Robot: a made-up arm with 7 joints. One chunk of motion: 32 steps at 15 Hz.
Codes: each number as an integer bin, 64 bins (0 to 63) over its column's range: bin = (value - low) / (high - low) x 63, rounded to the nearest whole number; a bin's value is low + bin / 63 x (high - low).
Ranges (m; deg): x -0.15..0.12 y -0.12..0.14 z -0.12..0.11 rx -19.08..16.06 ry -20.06..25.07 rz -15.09..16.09
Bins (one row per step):
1: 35 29 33 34 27 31
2: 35 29 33 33 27 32
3: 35 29 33 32 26 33
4: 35 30 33 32 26 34
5: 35 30 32 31 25 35
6: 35 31 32 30 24 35
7: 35 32 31 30 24 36
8: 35 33 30 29 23 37
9: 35 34 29 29 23 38
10: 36 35 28 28 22 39
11: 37 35 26 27 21 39
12: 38 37 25 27 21 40
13: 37 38 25 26 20 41
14: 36 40 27 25 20 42
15: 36 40 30 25 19 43
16: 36 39 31 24 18 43
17: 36 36 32 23 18 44
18: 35 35 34 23 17 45
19: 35 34 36 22 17 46
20: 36 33 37 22 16 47
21: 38 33 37 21 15 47
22: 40 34 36 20 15 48
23: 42 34 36 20 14 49
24: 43 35 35 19 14 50
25: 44 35 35 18 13 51
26: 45 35 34 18 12 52
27: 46 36 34 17 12 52
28: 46 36 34 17 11 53
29: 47 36 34 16 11 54
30: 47 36 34 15 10 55
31: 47 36 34 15 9 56
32: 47 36 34 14 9 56
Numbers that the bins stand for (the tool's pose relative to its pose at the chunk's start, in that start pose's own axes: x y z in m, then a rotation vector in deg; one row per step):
1: 0.0000 -0.0003 0.0005 -0.12 -0.72 0.25
2: 0.0000 -0.0003 0.0005 -0.67 -0.72 0.75
3: 0.0000 -0.0003 0.0005 -1.23 -1.43 1.24
4: 0.0000 0.0038 0.0005 -1.23 -1.43 1.74
5: 0.0000 0.0038 -0.0032 -1.79 -2.15 2.23
6: 0.0000 0.0079 -0.0032 -2.35 -2.87 2.23
7: 0.0000 0.0121 -0.0068 -2.35 -2.87 2.73
8: 0.0000 0.0162 -0.0105 -2.90 -3.58 3.22
9: 0.0000 0.0203 -0.0141 -2.90 -3.58 3.72
10: 0.0043 0.0244 -0.0178 -3.46 -4.30 4.21
11: 0.0086 0.0244 -0.0251 -4.02 -5.02 4.21
12: 0.0129 0.0327 -0.0287 -4.02 -5.02 4.71
13: 0.0086 0.0368 -0.0287 -4.58 -5.73 5.20
14: 0.0043 0.0451 -0.0214 -5.14 -5.73 5.70
15: 0.0043 0.0451 -0.0105 -5.14 -6.45 6.19
16: 0.0043 0.0410 -0.0068 -5.69 -7.17 6.19
17: 0.0043 0.0286 -0.0032 -6.25 -7.17 6.69
18: 0.0000 0.0244 0.0041 -6.25 -7.88 7.18
19: 0.0000 0.0203 0.0114 -6.81 -7.88 7.68
20: 0.0043 0.0162 0.0151 -6.81 -8.60 8.17
21: 0.0129 0.0162 0.0151 -7.37 -9.31 8.17
22: 0.0214 0.0203 0.0114 -7.92 -9.31 8.67
23: 0.0300 0.0203 0.0114 -7.92 -10.03 9.16
24: 0.0343 0.0244 0.0078 -8.48 -10.03 9.66
25: 0.0386 0.0244 0.0078 -9.04 -10.75 10.15
26: 0.0429 0.0244 0.0041 -9.04 -11.46 10.65
27: 0.0471 0.0286 0.0041 -9.60 -11.46 10.65
28: 0.0471 0.0286 0.0041 -9.60 -12.18 11.14
29: 0.0514 0.0286 0.0041 -10.16 -12.18 11.64
30: 0.0514 0.0286 0.0041 -10.71 -12.90 12.13
31: 0.0514 0.0286 0.0041 -10.71 -13.61 12.63
32: 0.0514 0.0286 0.0041 -11.27 -13.61 12.63

